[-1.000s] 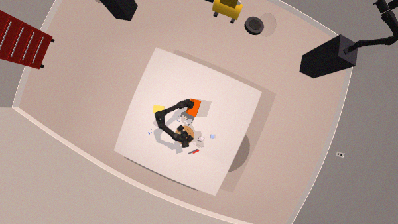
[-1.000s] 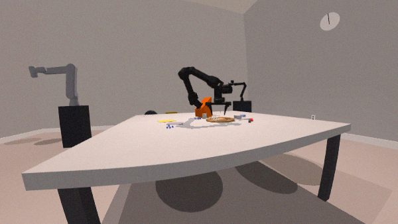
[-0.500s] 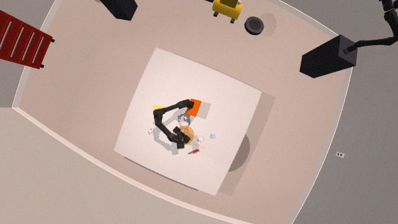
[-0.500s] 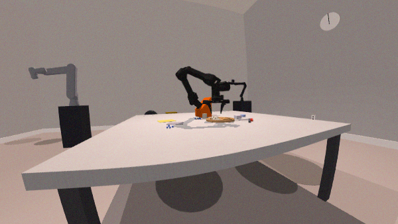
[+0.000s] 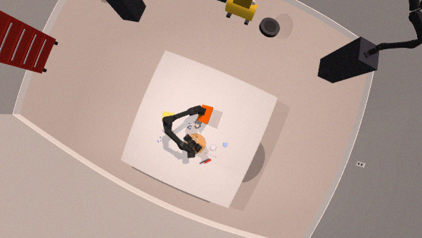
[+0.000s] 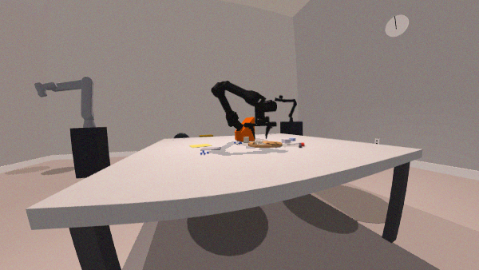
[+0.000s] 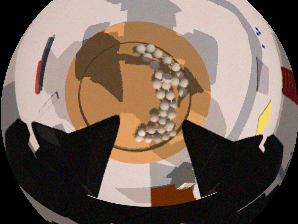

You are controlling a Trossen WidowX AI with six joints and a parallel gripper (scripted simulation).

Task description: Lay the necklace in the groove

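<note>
Right now the round tan bead board is 2 cm ahead of my gripper tip, 2 cm to the left of it and 2 cm below it. From my gripper tip the other things lie so: tool 16 cm ahead, 17 cm to the left, 3 cm below; then white square 20 cm to the left, 2 cm below; then pale blue cube 6 cm behind, 30 cm to the left, 2 cm below.
</note>
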